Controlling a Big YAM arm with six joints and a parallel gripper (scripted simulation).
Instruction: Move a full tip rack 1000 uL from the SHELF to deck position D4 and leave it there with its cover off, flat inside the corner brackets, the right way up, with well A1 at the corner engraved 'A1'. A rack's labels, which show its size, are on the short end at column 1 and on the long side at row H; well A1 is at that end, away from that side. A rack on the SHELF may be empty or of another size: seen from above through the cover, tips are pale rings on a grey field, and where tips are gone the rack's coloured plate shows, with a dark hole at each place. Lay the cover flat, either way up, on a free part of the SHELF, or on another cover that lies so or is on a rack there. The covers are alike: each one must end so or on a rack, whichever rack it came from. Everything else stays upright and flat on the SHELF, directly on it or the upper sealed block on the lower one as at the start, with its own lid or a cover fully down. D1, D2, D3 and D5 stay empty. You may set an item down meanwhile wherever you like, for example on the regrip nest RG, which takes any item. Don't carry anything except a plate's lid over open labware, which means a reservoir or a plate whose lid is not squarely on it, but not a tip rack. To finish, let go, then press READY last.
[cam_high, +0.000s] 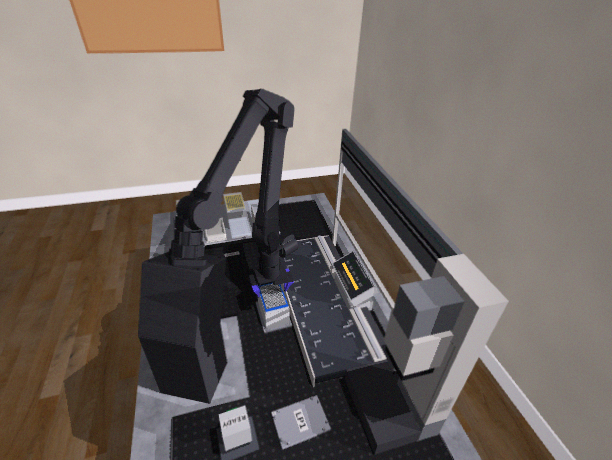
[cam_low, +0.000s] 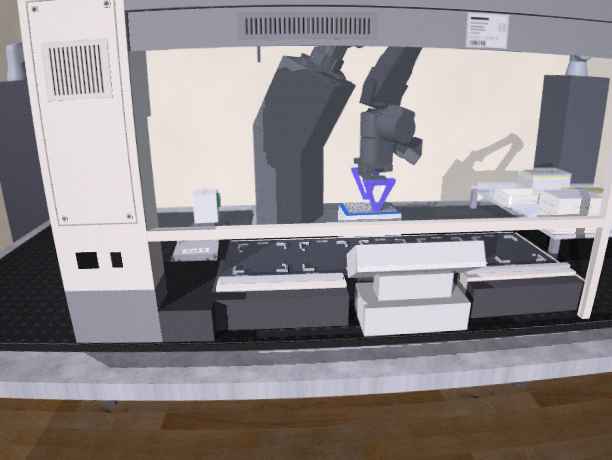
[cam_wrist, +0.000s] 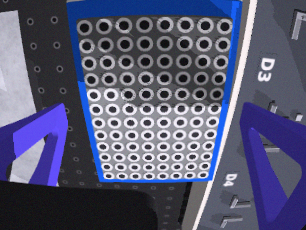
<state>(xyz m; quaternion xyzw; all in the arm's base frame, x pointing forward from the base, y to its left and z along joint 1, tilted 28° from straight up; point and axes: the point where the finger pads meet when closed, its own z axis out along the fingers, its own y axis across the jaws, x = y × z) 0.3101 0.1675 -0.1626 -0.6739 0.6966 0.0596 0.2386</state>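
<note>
The tip rack is 40 mm below my hand, 10 mm to the right of it and 10 mm ahead of it. The rest, counted from my hand: shelf label (370 mm to the left, 120 mm below, 100 mm behind); ready block (360 mm to the right, 190 mm behind, 40 mm below); regrip nest RG (110 mm below).
</note>
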